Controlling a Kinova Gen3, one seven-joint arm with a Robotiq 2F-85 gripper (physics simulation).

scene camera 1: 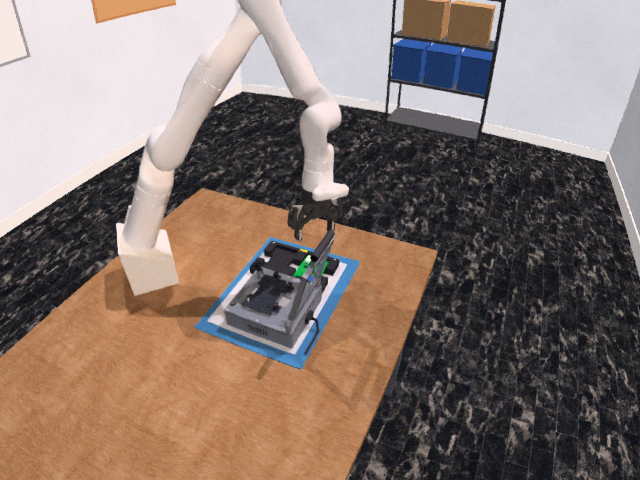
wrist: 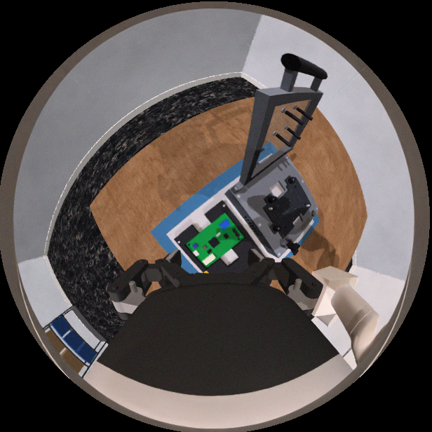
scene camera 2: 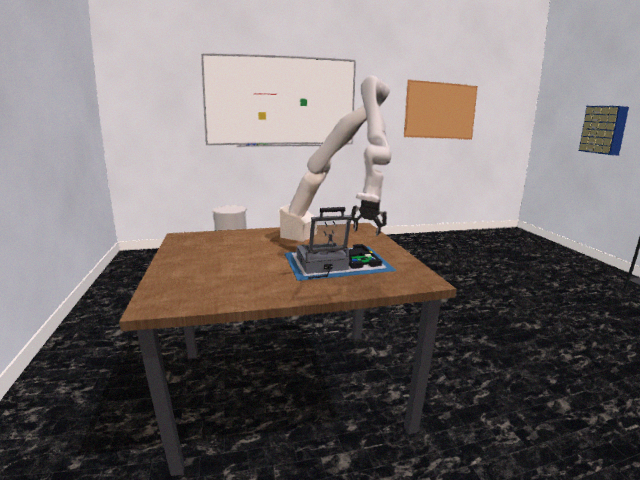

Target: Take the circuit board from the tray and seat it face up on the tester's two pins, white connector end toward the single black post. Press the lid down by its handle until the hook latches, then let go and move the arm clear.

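Pixels of known places: gripper, fingertip midpoint: [scene camera 1: 314, 236] [scene camera 2: 366, 233]; arm's base at its link origin: [scene camera 1: 139, 241] [scene camera 2: 296, 211].
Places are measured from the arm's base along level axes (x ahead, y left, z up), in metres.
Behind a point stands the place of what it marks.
Note:
The green circuit board [scene camera 1: 302, 268] @(x 0.355, y 0.278, z -0.107 m) [scene camera 2: 361, 258] @(x 0.380, y 0.283, z -0.104 m) [wrist: 216, 241] lies face up in the black tray [scene camera 1: 283, 258] @(x 0.283, y 0.281, z -0.109 m) [wrist: 243, 254], with a white connector at its lower-left end in the wrist view. My gripper [scene camera 1: 315, 233] @(x 0.385, y 0.295, z 0.009 m) [scene camera 2: 367, 230] @(x 0.385, y 0.295, z 0.009 m) [wrist: 214, 257] is open and empty, above the tray and apart from the board. The grey tester [scene camera 1: 240, 317] @(x 0.371, y 0.018, z -0.069 m) [scene camera 2: 321, 264] @(x 0.488, y 0.109, z -0.087 m) [wrist: 250, 202] stands beside the tray, with a black nest [wrist: 286, 212] on top. Its lid [scene camera 2: 312, 233] @(x 0.519, y 0.073, z 0.049 m) [wrist: 254, 135] stands upright, with the black handle [scene camera 2: 332, 209] @(x 0.528, y 0.143, z 0.143 m) [wrist: 303, 66] at its top. Which nest fittings are the two pins is too small to tell.
Tray and tester stand on a blue-bordered mat [scene camera 1: 336, 294] @(x 0.480, y 0.265, z -0.125 m) [scene camera 2: 290, 259] @(x 0.341, y -0.018, z -0.125 m) [wrist: 161, 231] on the wooden table [scene camera 1: 155, 387] @(x 0.323, y -0.229, z -0.127 m) [scene camera 2: 222, 279] @(x 0.543, y -0.267, z -0.127 m). The raised lid stands close to the gripper's side. A black cable [scene camera 1: 317, 333] @(x 0.522, y 0.122, z -0.120 m) runs from the tester. The arm's white base [scene camera 1: 149, 268] @(x 0.066, y -0.026, z -0.046 m) [scene camera 2: 294, 224] @(x 0.075, y -0.008, z -0.045 m) stands on the table.

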